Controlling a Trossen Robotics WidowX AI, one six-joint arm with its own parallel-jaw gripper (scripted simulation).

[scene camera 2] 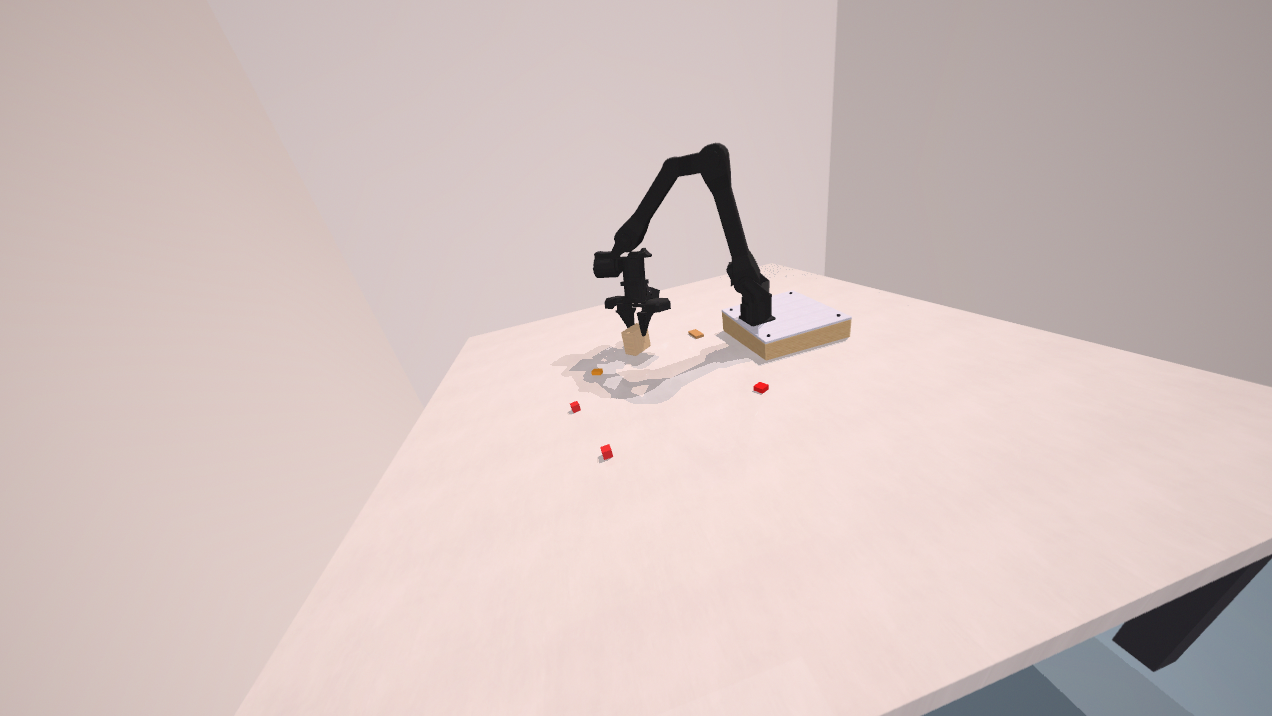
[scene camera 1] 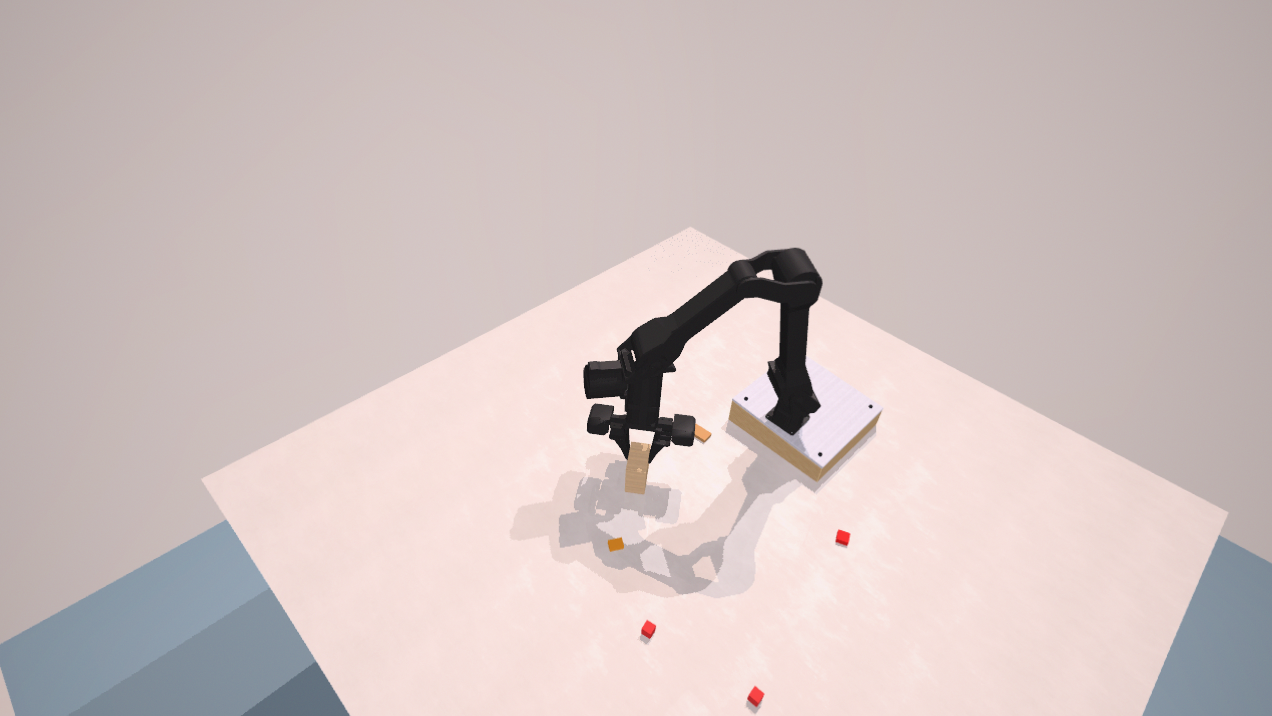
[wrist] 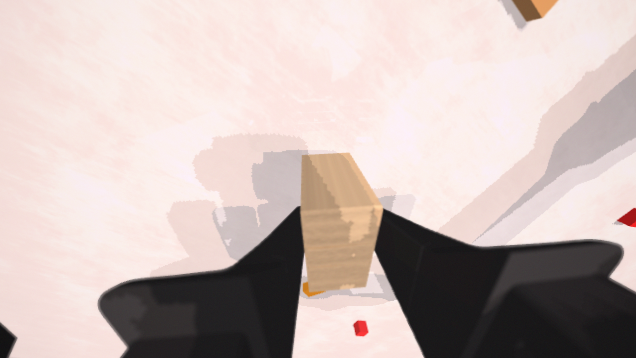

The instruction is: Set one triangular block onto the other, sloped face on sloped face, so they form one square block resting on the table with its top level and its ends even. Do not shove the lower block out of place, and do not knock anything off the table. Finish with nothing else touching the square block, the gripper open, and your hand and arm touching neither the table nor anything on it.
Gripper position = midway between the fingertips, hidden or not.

The gripper [scene camera 1: 638,460] holds a triangular block [wrist: 340,214].
The gripper is seen too in scene camera 2 [scene camera 2: 638,335] and in the wrist view [wrist: 332,210].
